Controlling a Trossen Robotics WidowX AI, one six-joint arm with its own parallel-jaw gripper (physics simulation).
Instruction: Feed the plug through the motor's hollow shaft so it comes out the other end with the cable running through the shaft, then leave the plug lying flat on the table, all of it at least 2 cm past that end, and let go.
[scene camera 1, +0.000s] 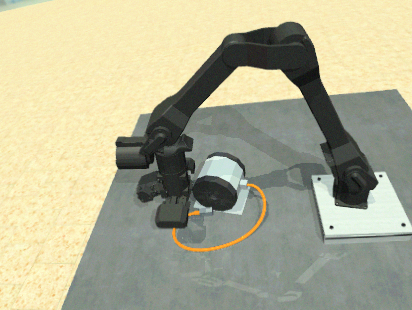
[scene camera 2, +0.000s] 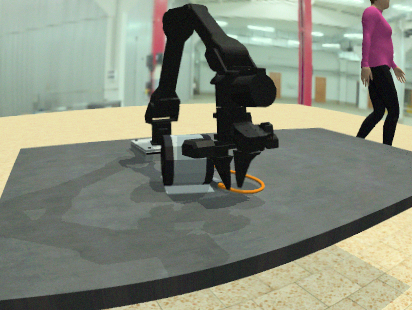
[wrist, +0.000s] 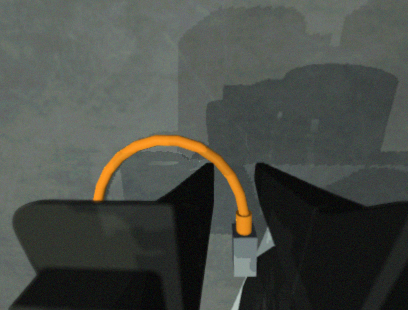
In view: my gripper (scene camera 2: 233, 188) and a grey plug (wrist: 244, 247).
My gripper is seen too in scene camera 1 (scene camera 1: 181, 215) and in the wrist view (wrist: 234, 170).
